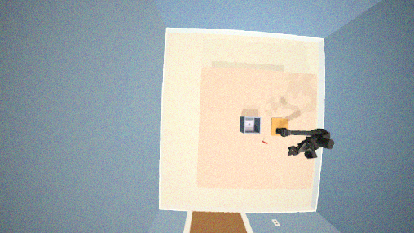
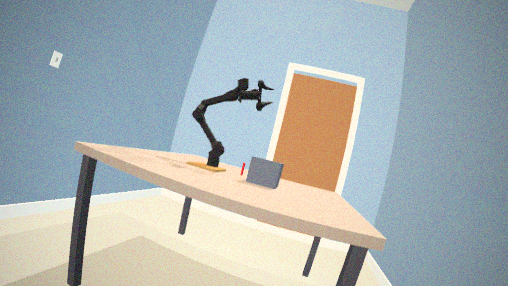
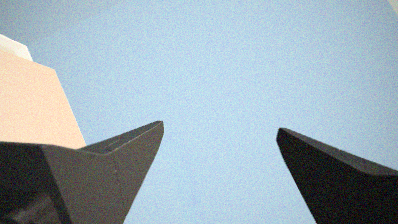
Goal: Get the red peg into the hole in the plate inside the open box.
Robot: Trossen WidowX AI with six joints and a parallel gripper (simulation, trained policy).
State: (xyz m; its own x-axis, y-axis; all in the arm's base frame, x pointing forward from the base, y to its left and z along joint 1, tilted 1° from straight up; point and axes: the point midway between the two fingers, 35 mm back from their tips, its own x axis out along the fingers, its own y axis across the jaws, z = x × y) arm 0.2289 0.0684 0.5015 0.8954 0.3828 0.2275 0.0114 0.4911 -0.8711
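Now: the red peg 49 cm below my gripper tip, 9 cm behind it and 4 cm to the left of it. Also, from my gripper tip: pale plate: 48 cm below, 14 cm to the right, 9 cm ahead.
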